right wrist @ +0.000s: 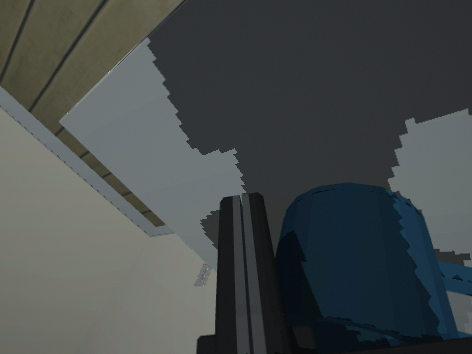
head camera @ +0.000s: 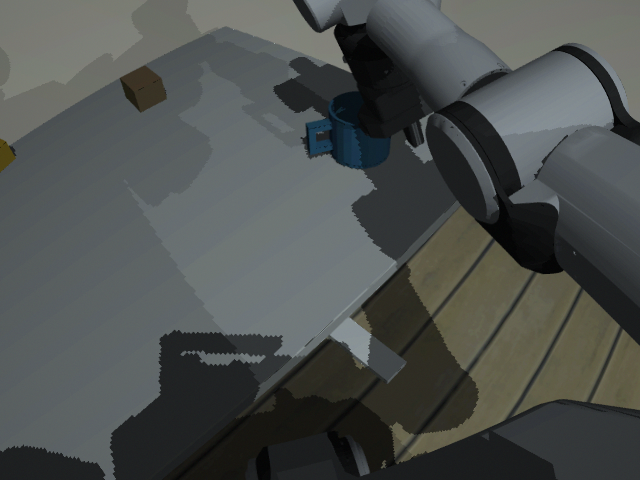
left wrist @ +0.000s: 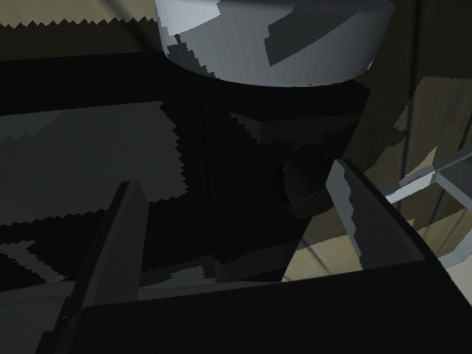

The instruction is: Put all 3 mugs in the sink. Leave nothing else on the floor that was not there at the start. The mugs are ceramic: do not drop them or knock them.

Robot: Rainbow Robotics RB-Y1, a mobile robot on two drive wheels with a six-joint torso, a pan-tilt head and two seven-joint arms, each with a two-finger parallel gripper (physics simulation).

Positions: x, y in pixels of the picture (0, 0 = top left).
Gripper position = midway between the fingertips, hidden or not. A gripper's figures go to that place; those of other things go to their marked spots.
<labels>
The right gripper (head camera: 416, 141) is 63 cm from the lens. A small brown box (head camera: 143, 88): 87 cm from the lens. A desk (head camera: 171, 265): 58 cm from the lens. The marked spots on the desk and the small brown box are 40 cm apart.
</labels>
